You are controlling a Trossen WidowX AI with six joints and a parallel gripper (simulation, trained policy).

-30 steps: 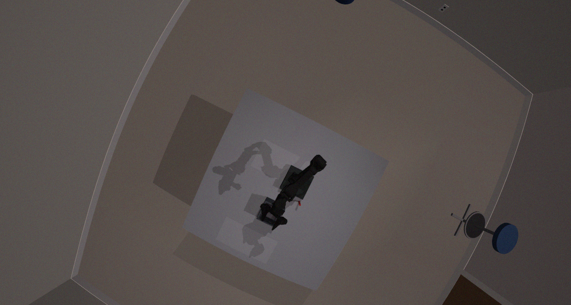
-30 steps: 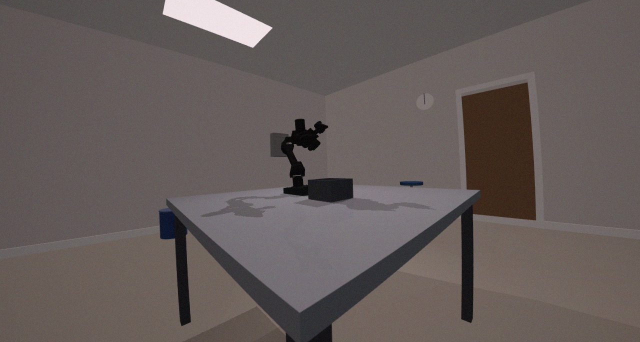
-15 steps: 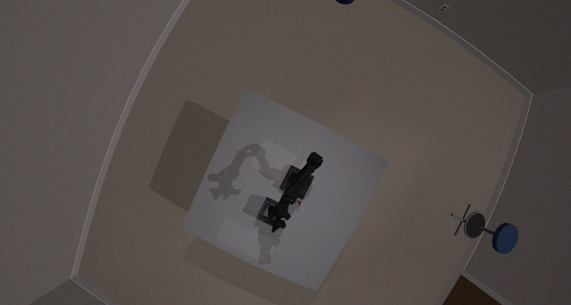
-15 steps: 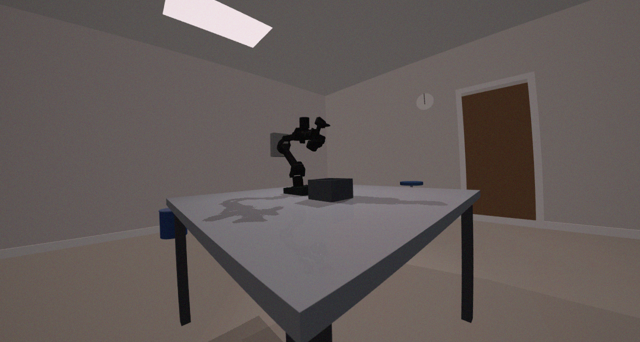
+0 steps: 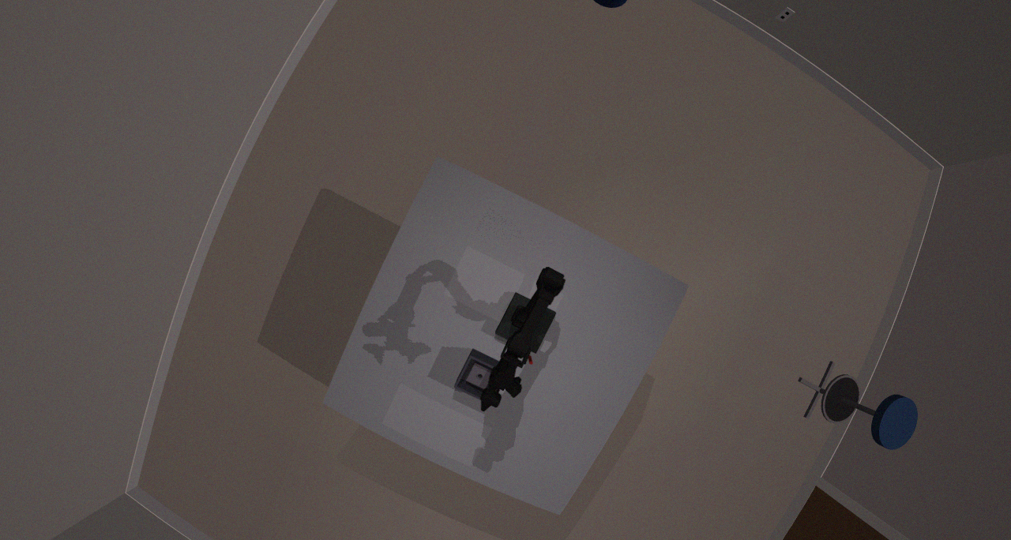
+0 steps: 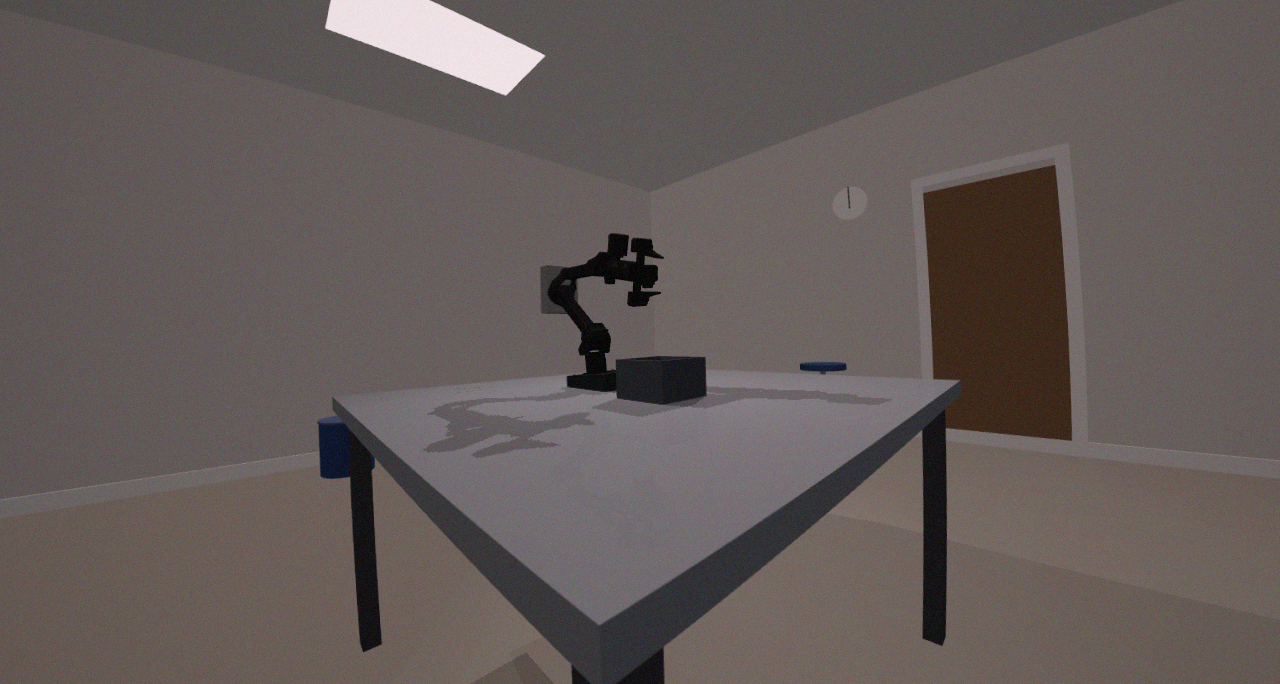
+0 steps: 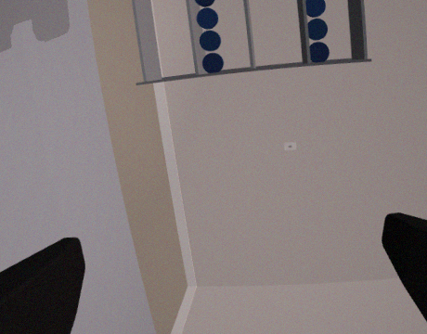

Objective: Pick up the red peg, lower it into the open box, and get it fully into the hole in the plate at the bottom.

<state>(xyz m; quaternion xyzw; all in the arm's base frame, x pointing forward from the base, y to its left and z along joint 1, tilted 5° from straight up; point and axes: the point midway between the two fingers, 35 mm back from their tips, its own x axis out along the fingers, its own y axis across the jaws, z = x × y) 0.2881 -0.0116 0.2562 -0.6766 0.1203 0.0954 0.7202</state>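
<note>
Right now my gripper tip is 270 mm above the red peg, 130 mm to the right of it and 130 mm past it. Also, from my gripper tip: dark box 290 mm below, 40 mm to the right, 20 mm ahead.
</note>
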